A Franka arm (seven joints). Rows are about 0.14 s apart.
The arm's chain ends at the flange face. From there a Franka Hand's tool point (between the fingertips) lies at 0.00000 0.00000 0.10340 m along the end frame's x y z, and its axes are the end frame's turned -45 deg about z.
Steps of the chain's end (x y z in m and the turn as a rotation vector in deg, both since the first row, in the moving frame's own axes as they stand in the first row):
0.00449 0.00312 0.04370 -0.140 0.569 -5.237
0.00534 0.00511 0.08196 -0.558 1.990 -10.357
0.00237 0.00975 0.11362 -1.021 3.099 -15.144
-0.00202 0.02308 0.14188 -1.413 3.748 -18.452
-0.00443 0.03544 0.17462 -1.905 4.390 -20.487
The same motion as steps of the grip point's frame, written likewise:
0.00156 0.00626 0.04369 -0.501 0.303 -5.237
0.00227 0.01046 0.08189 -1.802 1.013 -10.357
-0.00191 0.01342 0.11345 -2.913 1.469 -15.144
-0.01377 0.02088 0.14163 -3.649 1.651 -18.452
-0.02367 0.02922 0.17426 -4.451 1.757 -20.487

